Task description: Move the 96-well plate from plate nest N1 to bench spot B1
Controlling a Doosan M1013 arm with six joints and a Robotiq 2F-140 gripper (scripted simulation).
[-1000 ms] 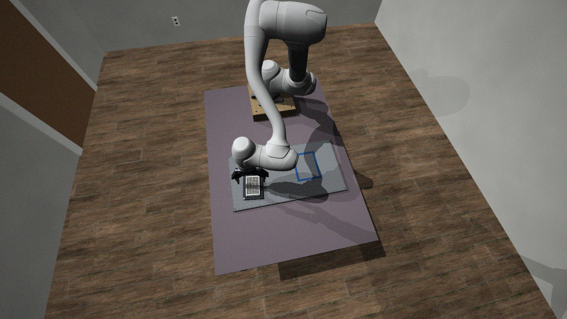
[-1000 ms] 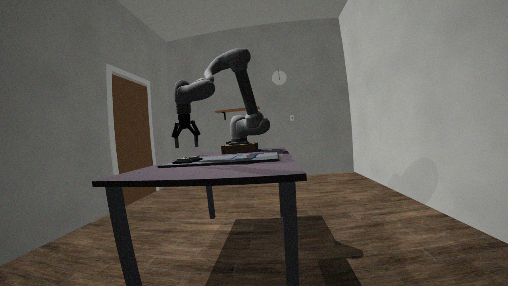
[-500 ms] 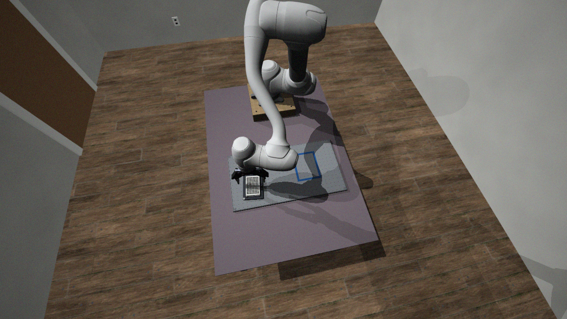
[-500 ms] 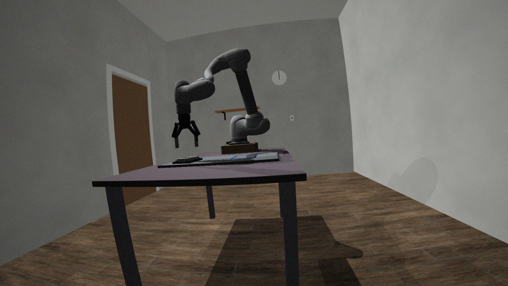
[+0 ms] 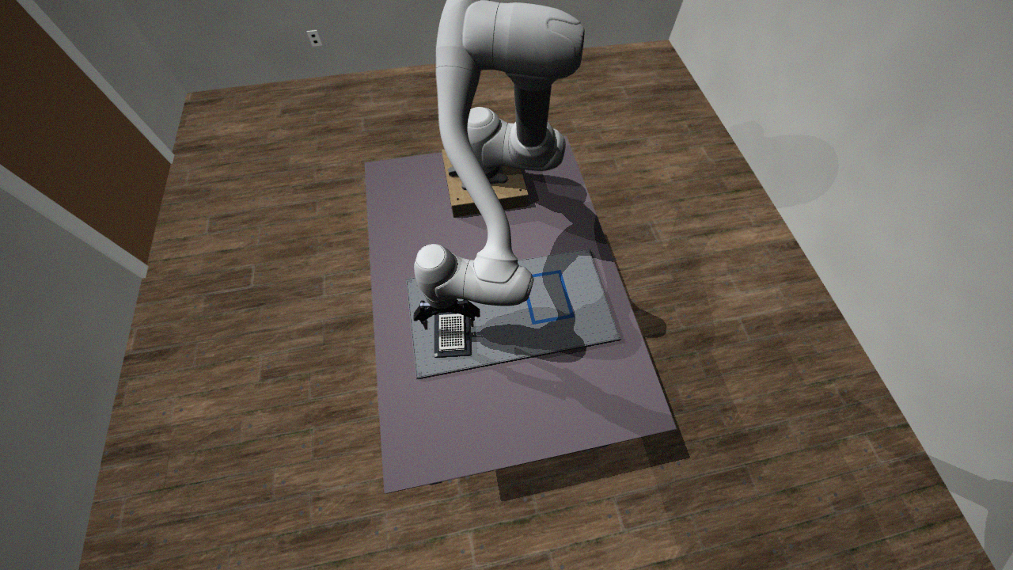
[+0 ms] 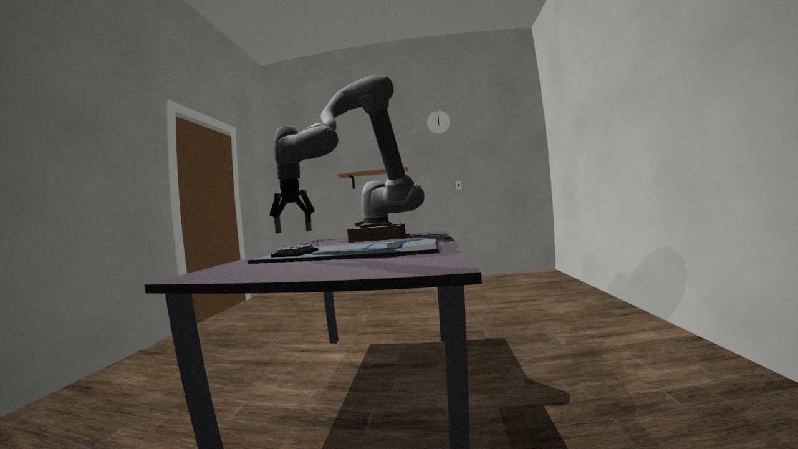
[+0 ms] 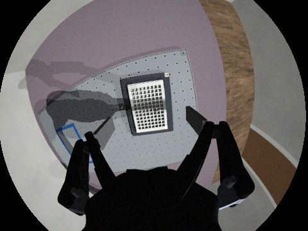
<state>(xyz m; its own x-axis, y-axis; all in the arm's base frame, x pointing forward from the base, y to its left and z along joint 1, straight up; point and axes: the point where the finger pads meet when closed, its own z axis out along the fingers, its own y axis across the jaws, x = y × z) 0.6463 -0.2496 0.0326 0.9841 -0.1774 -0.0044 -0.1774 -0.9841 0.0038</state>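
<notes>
Right now my hand is 80 mm above the white 96-well plate. From my hand the other things lie so: dark plate nest N1: 90 mm below.
</notes>
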